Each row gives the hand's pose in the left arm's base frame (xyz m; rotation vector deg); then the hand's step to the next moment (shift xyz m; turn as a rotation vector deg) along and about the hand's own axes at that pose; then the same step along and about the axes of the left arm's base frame.
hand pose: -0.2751 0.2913 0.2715 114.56 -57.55 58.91
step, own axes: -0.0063 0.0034 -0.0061 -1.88 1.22 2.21
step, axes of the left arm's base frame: -0.0075 0.0054 -0.0019 -1.01 -1.77 -2.40
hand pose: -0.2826 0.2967 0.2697 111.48 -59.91 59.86
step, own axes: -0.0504 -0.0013 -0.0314 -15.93 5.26 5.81
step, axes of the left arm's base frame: -0.0269 0.0433 -0.0305 -8.35 -1.97 -15.54
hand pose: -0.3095 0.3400 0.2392 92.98 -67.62 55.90
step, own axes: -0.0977 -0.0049 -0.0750 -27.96 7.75 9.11
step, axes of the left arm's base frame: -0.0259 0.0988 -0.0691 -13.33 -2.19 -27.25
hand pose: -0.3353 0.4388 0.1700 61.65 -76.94 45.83
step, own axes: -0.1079 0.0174 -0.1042 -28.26 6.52 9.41
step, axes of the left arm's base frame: 0.0096 0.1171 -0.0949 -12.33 -2.84 -27.74
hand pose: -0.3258 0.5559 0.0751 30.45 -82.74 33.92
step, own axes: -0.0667 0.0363 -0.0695 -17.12 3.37 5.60
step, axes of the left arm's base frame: 0.0257 0.0695 -0.0715 -7.01 -2.09 -16.80
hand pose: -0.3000 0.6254 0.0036 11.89 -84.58 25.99
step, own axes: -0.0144 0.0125 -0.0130 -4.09 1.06 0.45
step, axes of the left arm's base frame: 0.0062 0.0141 -0.0172 -0.97 0.09 -4.14
